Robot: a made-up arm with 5 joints.
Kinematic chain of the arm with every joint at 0, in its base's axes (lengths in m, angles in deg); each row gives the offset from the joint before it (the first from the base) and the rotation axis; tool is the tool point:
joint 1: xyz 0 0 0.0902 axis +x
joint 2: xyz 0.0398 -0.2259 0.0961 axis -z
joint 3: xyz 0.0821 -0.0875 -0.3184 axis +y
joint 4: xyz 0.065 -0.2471 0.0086 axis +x
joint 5: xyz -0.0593 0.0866 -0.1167 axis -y
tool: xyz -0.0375 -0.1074 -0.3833
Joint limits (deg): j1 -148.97..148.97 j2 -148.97..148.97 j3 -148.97..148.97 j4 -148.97..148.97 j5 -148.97..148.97
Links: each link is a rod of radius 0.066 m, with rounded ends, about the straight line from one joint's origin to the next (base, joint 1, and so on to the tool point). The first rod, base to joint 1, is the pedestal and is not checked.
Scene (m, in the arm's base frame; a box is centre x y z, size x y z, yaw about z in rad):
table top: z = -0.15
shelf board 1: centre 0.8 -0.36 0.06 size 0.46 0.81 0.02 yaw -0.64
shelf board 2: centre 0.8 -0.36 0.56 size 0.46 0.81 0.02 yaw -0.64
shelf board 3: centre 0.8 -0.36 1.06 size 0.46 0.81 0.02 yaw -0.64
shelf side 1: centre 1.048 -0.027 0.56 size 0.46 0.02 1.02 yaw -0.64
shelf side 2: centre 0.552 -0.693 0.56 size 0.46 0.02 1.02 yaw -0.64
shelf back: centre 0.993 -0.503 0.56 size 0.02 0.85 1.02 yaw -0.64
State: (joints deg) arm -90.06 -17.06 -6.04 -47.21 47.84
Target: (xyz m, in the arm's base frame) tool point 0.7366 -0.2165 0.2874
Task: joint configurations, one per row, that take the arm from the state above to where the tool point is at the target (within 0.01 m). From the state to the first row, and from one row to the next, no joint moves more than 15 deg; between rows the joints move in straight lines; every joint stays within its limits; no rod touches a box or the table.
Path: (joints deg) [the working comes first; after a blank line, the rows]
Joints at the target: -89.12 -48.14 -22.31 -42.34 79.13
Straight joint move there: touches shelf board 2.

1: -86.37 -8.34 -12.51 -48.03 60.04
2: -82.69 0.39 -18.98 -48.85 72.24
3: -79.00 9.11 -25.44 -49.67 84.44
4: -75.31 17.84 -31.91 -50.48 96.64
5: -75.34 5.56 -31.38 -49.78 101.77
6: -75.36 -6.72 -30.86 -49.07 106.89
7: -75.39 -19.00 -30.33 -48.37 112.01
8: -75.42 -31.28 -29.80 -47.66 117.14
9: -75.44 -43.56 -29.27 -46.95 122.26
10: -80.00 -45.09 -26.95 -45.42 107.89
11: -84.56 -46.62 -24.63 -43.88 93.51
12: -89.12 -48.14 -22.31 -42.34 79.13

